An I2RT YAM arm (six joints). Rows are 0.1 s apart.
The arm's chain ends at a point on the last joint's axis. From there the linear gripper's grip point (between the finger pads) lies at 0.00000 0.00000 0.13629 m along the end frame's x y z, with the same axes.
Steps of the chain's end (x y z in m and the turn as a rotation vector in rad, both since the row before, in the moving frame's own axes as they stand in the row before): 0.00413, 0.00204, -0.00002, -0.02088, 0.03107, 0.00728; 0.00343, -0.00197, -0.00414, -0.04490, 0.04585, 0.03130; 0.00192, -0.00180, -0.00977, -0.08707, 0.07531, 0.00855; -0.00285, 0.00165, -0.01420, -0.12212, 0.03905, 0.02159; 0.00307, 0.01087, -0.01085, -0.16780, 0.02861, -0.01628; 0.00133, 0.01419, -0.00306, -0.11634, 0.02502, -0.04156; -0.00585, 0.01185, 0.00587, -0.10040, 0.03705, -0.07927; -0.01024, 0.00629, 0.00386, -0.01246, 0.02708, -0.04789; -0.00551, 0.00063, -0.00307, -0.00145, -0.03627, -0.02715
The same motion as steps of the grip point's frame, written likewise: 0.00835, 0.00490, -0.00012, -0.02088, 0.03107, 0.00728; 0.00958, 0.00424, -0.00442, -0.04490, 0.04585, 0.03130; 0.01211, 0.01008, -0.01067, -0.08707, 0.07531, 0.00855; 0.00228, 0.01830, -0.01532, -0.12212, 0.03905, 0.02159; 0.00714, 0.03360, -0.01282, -0.16780, 0.02861, -0.01628; 0.00506, 0.02993, -0.00402, -0.11634, 0.02502, -0.04156; -0.00027, 0.02529, 0.00509, -0.10040, 0.03705, -0.07927; -0.00651, 0.00790, 0.00380, -0.01246, 0.02708, -0.04789; -0.01045, 0.00089, -0.00316, -0.00145, -0.03627, -0.02715
